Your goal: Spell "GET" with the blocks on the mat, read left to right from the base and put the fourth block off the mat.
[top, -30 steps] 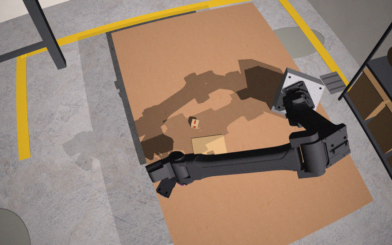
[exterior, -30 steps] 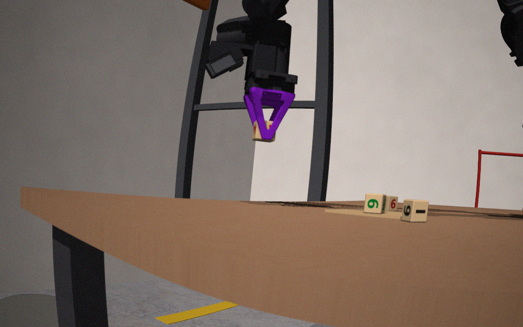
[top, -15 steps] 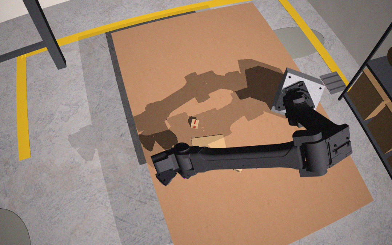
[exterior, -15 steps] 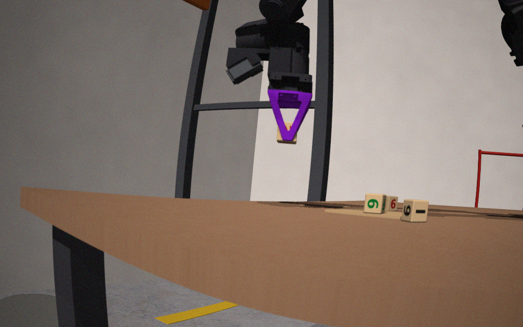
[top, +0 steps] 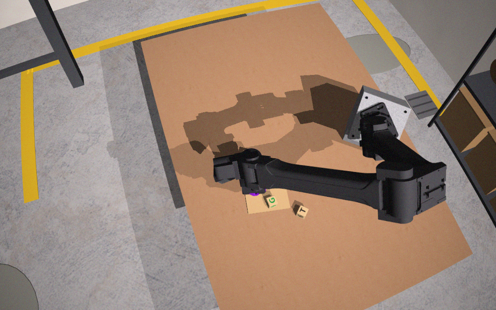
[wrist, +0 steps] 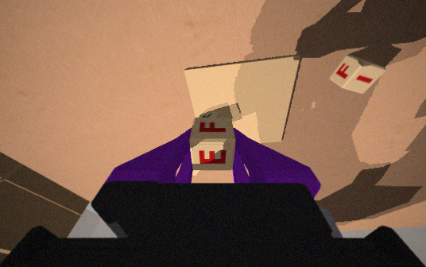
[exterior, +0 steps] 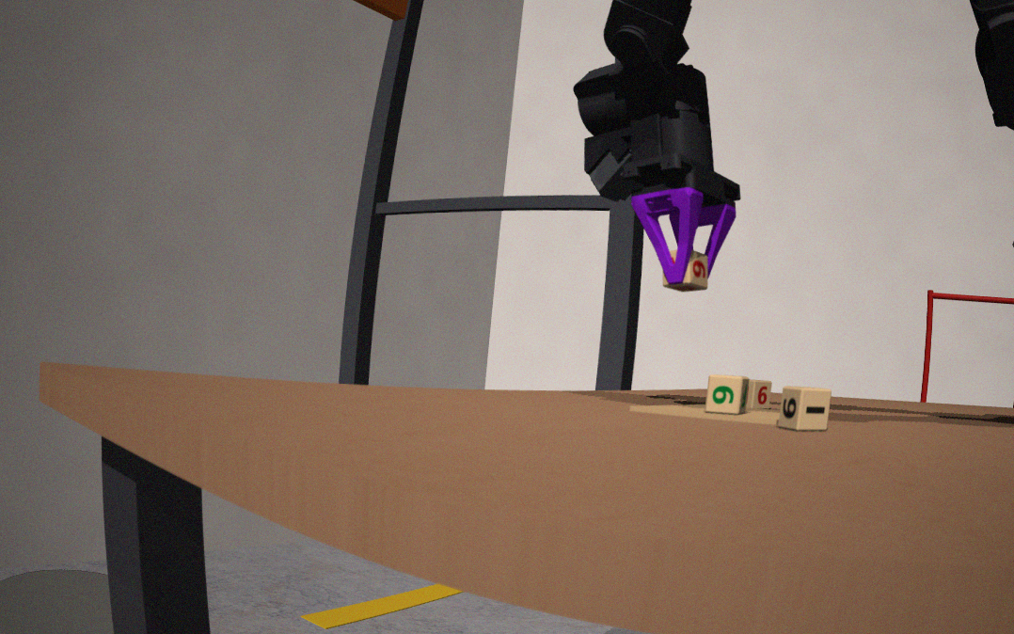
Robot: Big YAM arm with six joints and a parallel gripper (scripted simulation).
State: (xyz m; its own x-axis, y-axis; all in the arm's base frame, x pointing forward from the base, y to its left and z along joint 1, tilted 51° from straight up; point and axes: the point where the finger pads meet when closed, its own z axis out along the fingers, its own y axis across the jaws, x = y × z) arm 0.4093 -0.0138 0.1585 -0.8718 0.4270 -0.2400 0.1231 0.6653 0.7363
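Right now the square mat is 110 mm below my hand, 50 mm behind it and 30 mm to the right of it. From my hand the other things lie so: G block: 90 mm below, 60 mm behind, 20 mm to the left; E block: 10 mm above.
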